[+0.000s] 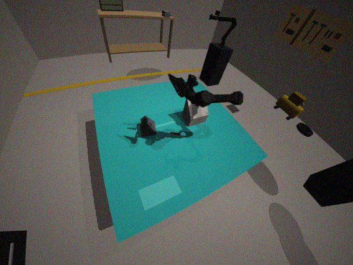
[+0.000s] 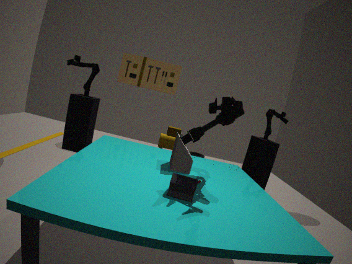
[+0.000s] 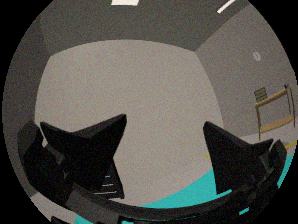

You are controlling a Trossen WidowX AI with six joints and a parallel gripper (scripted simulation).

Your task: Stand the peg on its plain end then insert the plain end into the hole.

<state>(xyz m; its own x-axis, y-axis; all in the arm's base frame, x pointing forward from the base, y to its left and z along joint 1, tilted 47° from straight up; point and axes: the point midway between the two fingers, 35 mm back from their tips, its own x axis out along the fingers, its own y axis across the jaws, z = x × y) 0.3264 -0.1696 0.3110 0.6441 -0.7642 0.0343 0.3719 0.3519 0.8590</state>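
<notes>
The red peg is 520 mm below my gripper tip, 100 mm behind it and 10 mm to the left of it. The rest, counted from my gripper tip: sloped grey panel: 480 mm below, 110 mm to the right, 80 mm ahead.
</notes>
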